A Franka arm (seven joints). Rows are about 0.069 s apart.
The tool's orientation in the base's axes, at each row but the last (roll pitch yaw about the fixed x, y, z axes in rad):
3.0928 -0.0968 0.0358
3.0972 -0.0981 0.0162
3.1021 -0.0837 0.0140
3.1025 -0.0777 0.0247
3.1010 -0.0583 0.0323
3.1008 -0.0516 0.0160
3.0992 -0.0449 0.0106
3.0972 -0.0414 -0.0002
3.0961 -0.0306 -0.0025
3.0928 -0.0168 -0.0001
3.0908 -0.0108 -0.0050
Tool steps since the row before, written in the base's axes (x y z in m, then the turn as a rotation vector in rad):
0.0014 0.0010 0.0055 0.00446 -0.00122 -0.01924
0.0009 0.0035 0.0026 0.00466 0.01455 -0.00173
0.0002 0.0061 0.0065 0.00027 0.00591 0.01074
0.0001 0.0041 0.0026 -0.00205 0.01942 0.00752
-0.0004 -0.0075 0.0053 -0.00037 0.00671 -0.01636
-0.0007 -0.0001 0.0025 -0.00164 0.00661 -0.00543
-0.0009 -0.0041 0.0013 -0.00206 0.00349 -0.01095
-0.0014 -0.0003 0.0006 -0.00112 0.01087 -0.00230
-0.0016 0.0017 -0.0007 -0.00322 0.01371 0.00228
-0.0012 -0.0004 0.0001 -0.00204 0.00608 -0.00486
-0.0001 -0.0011 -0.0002 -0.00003 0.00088 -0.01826
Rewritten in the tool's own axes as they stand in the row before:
0.0020 -0.0007 -0.0054 0.00253 0.00042 0.01962
0.0012 -0.0034 -0.0026 0.00470 -0.01456 0.00156
0.0008 -0.0058 -0.0067 0.00125 -0.00548 -0.01090
0.0004 -0.0040 -0.0027 -0.00098 -0.01915 -0.00837
-0.0003 0.0077 -0.0050 -0.00111 -0.00738 0.01604
-0.0006 0.0002 -0.0025 -0.00181 -0.00685 0.00507
-0.0009 0.0041 -0.0012 -0.00251 -0.00397 0.01069
-0.0014 0.0003 -0.0006 -0.00122 -0.01096 0.00177
-0.0016 -0.0017 0.0006 -0.00318 -0.01358 -0.00300
-0.0012 0.0004 -0.0001 -0.00212 -0.00631 0.00452
-0.0001 0.0011 0.0003 -0.00023 -0.00181 0.01819

